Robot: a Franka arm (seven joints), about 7 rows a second.
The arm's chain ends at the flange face. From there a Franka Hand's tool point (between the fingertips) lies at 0.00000 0.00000 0.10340 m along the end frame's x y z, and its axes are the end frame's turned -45 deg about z.
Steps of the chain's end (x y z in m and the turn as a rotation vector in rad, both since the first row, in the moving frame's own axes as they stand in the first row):
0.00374, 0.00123, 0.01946, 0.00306, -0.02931, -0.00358
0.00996, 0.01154, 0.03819, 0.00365, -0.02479, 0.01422
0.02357, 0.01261, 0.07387, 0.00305, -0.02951, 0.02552
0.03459, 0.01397, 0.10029, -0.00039, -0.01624, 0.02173
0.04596, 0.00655, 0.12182, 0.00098, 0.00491, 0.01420
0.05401, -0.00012, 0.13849, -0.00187, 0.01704, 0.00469
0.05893, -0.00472, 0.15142, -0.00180, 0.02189, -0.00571
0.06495, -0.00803, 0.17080, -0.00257, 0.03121, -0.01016
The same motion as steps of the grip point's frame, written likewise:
-0.00015, 0.00115, 0.01942, 0.02289, -0.01856, -0.00358
-0.00265, 0.01311, 0.03816, 0.02011, -0.01495, 0.01422
0.00585, 0.02318, 0.07382, 0.02302, -0.01871, 0.02552
0.01338, 0.03317, 0.10028, 0.01121, -0.01176, 0.02173
0.02830, 0.03742, 0.12182, -0.00278, 0.00416, 0.01420
0.03938, 0.03949, 0.13847, -0.01337, 0.01073, 0.00469
0.04648, 0.04006, 0.15140, -0.01675, 0.01421, -0.00571
0.05371, 0.04271, 0.17075, -0.02389, 0.02025, -0.01016

